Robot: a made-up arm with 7 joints. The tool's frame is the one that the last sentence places. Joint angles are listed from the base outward.
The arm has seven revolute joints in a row. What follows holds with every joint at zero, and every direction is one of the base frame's.
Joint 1 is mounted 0.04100 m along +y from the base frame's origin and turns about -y.
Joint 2 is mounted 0.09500 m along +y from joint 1 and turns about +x.
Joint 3 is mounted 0.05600 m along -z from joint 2 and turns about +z.
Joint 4 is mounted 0.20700 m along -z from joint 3 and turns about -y.
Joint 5 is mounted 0.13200 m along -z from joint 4 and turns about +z.
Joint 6 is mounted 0.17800 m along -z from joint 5 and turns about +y.
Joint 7 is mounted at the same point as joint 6 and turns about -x.
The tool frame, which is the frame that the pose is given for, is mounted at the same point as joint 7; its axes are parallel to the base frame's.
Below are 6 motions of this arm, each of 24 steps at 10 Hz.
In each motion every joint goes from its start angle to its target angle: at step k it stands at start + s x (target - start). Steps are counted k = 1, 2, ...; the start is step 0. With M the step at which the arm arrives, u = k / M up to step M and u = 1 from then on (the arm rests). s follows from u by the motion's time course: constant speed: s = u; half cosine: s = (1 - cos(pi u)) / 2; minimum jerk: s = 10 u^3 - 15 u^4 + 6 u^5.
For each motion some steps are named. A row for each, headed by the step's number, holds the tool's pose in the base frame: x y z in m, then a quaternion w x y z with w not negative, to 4 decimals.
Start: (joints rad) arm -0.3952 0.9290 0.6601 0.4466 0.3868 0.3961 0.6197
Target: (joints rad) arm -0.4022 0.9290 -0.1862 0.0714 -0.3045 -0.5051 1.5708
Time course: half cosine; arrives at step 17
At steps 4, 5, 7, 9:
4: -0.0129 0.6132 -0.2963 0.9615 0.0951 -0.1593 0.2028
5: -0.0195 0.6099 -0.3037 0.9758 0.0717 -0.1363 0.1554
7: -0.0374 0.6027 -0.3183 0.9967 -0.0004 -0.0692 0.0429
9: -0.0596 0.5965 -0.3286 0.9917 -0.1031 0.0238 -0.0726

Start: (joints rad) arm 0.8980 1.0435 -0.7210 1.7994 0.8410 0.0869 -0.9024
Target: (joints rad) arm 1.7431 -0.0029 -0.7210 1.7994 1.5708 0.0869 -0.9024
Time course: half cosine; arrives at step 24
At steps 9, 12, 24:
9: 0.3440 0.1134 0.0972 0.4889 -0.0364 -0.8630 0.1220
12: 0.3142 0.0589 0.1538 0.4681 -0.1892 -0.8568 0.1048
24: 0.1504 -0.0639 0.2564 0.4091 -0.5120 -0.7497 -0.0918

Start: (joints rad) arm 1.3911 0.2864 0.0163 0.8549 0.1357 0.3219 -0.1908
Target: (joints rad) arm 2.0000 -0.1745 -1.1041 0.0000 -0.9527 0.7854 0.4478
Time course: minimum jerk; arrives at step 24
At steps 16, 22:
16: 0.5270 0.0498 0.2013 0.6101 0.5806 -0.4425 -0.3080
22: 0.5136 0.0367 0.2338 0.5564 0.7234 -0.3058 -0.2712

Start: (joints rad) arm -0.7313 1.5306 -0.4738 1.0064 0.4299 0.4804 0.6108
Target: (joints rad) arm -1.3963 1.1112 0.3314 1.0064 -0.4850 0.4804 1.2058
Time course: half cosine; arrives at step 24
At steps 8, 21, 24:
8: 0.0543 0.5501 -0.2794 0.8764 0.0895 0.3523 -0.3158
21: -0.0621 0.5566 -0.2678 0.7891 -0.0132 0.5518 -0.2697
24: -0.0691 0.5581 -0.2637 0.7826 -0.0159 0.5642 -0.2626

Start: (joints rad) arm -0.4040 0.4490 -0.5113 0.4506 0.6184 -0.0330 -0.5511
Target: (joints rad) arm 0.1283 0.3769 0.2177 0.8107 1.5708 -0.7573 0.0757
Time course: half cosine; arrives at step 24
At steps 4, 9, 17, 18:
4: -0.0666 0.3104 -0.5248 0.9343 0.3462 -0.0631 0.0569
9: 0.0358 0.3110 -0.5209 0.8918 0.2614 -0.2497 0.2721
17: 0.2193 0.3380 -0.4436 0.5590 0.0970 -0.5965 0.5677
18: 0.2338 0.3423 -0.4318 0.5129 0.0854 -0.6213 0.5861

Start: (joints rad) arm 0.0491 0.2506 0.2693 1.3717 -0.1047 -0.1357 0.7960
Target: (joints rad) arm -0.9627 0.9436 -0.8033 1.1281 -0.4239 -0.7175 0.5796
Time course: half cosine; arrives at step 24
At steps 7, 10, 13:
7: 0.2512 0.2801 -0.3481 0.7453 -0.0975 -0.5114 -0.4165
10: 0.1749 0.2736 -0.4028 0.7438 -0.1523 -0.3969 -0.5159
13: 0.0642 0.2775 -0.4416 0.7140 -0.2452 -0.2648 -0.6000

